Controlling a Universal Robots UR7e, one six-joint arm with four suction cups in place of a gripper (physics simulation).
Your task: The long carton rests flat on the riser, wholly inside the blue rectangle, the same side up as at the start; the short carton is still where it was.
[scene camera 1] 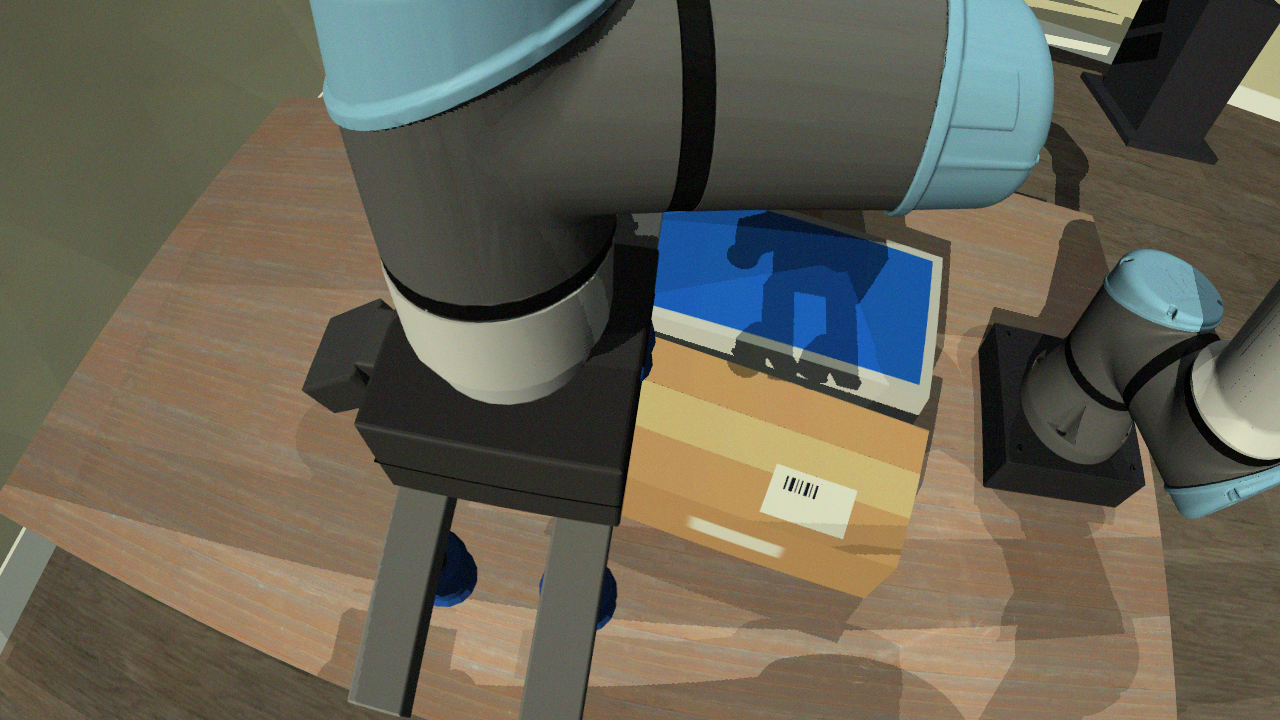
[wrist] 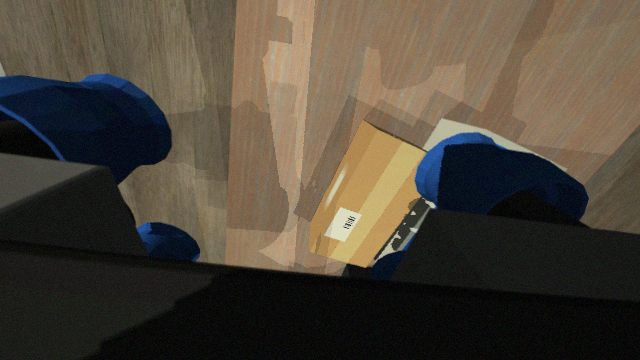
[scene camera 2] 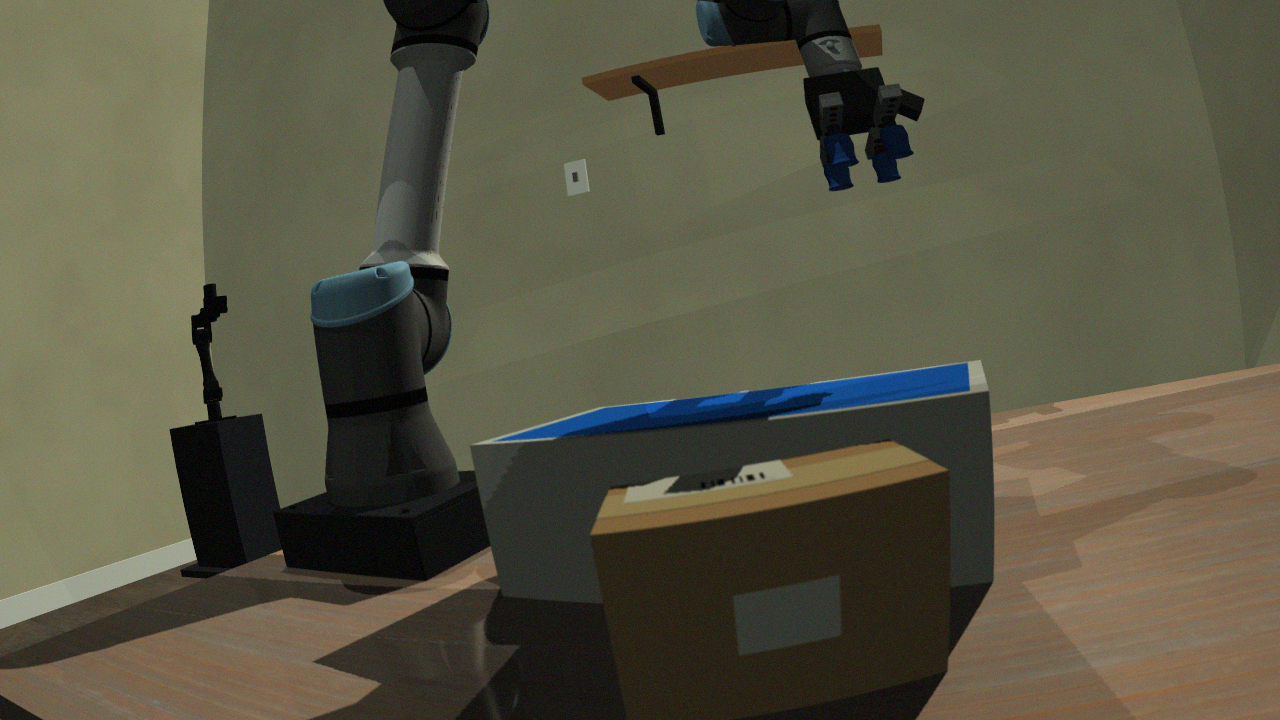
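Where they show: hand, tool point: (wrist: pixel 293 214) (scene camera 2: pixel 868 172); arm's base, link origin: (scene camera 1: pixel 1073 408) (scene camera 2: pixel 392 489).
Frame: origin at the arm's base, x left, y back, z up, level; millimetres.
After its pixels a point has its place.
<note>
The long carton (scene camera 1: pixel 698 465) @(x 99, y -453, z 40 mm) (wrist: pixel 375 195) @(x 77, y -429, z 41 mm), tan with a yellow band and barcode label, lies on the table alongside the riser (scene camera 1: pixel 895 394) @(x 19, y -259, z 46 mm) (scene camera 2: pixel 537 528) @(x -176, y -214, z -5 mm) (wrist: pixel 441 132) @(x -65, y -546, z -36 mm). The gripper hides its left part in scene camera 1. The riser's blue rectangle (scene camera 1: pixel 698 277) @(x -104, y -458, z 57 mm) (scene camera 2: pixel 895 385) @(x -154, y -474, z 57 mm) bears arm shadows; no carton shows on its visible part. The short carton (scene camera 2: pixel 671 582) @(x -379, y -336, z 15 mm) stands on the riser's other side in scene camera 2; it does not show in scene camera 1. My gripper (scene camera 1: pixel 519 582) (scene camera 2: pixel 863 161) @(x 217, y -551, z 275 mm) (wrist: pixel 295 185) @(x 217, y -551, z 275 mm) is open, its blue cups bare, high above and to one side of the long carton.
The wooden table (scene camera 1: pixel 179 358) @(x -43, y -1171, z -63 mm) (scene camera 2: pixel 1118 537) @(x -246, y -622, z -63 mm) bears the arm's black base block (scene camera 1: pixel 993 447) @(x 36, y -109, z -31 mm) (scene camera 2: pixel 358 541) @(x -111, y -11, z -28 mm). A dark pedestal (scene camera 1: pixel 1172 80) (scene camera 2: pixel 210 492) stands beyond it. A wall shelf (scene camera 2: pixel 716 69) is behind the gripper in scene camera 2. Arm links cover much of scene camera 1.
</note>
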